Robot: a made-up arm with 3 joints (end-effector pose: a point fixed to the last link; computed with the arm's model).
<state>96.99 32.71 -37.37</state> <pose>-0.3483 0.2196 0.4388 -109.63 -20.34 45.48</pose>
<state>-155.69 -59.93 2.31</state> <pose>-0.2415 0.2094 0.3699 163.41 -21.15 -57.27</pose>
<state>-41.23 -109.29 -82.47</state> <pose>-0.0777 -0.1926 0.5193 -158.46 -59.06 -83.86</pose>
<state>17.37 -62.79 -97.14</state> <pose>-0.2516 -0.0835 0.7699 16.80 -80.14 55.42</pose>
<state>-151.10 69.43 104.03</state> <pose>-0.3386 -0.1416 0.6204 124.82 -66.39 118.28</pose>
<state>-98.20 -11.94 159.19</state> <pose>-0.5195 0.0281 0.3660 75.63 22.76 151.14</pose>
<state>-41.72 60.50 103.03</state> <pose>-0.3721 0.2504 0.6735 156.45 41.64 109.42</pose>
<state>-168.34 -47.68 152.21</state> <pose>-0.3750 0.3741 0.3745 14.15 -17.89 109.69</pose>
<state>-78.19 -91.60 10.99</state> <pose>-0.1504 -0.0112 0.3463 -1.97 -67.27 88.33</pose>
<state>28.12 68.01 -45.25</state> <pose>-0.2813 0.2864 0.5753 -18.38 -69.24 -46.99</pose>
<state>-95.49 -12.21 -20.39</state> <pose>-0.3398 -0.0126 0.4278 101.76 -7.49 -23.72</pose>
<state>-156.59 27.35 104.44</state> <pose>-0.4758 0.0107 0.5375 85.11 -59.90 115.97</pose>
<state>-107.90 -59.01 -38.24</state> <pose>-0.2519 0.0060 0.3037 149.18 -25.32 -62.75</pose>
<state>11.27 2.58 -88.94</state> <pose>-0.4137 0.0893 0.7076 -51.54 -86.10 58.17</pose>
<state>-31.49 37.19 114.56</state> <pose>-0.4654 0.1973 0.6056 150.04 47.22 129.13</pose>
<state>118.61 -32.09 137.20</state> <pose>-0.4307 0.2503 0.6989 -96.63 -59.72 -141.53</pose>
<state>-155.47 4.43 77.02</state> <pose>-0.4435 0.1228 0.4989 113.39 -53.13 60.38</pose>
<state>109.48 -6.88 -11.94</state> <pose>-0.3394 0.2000 0.5341 -105.62 13.14 10.49</pose>
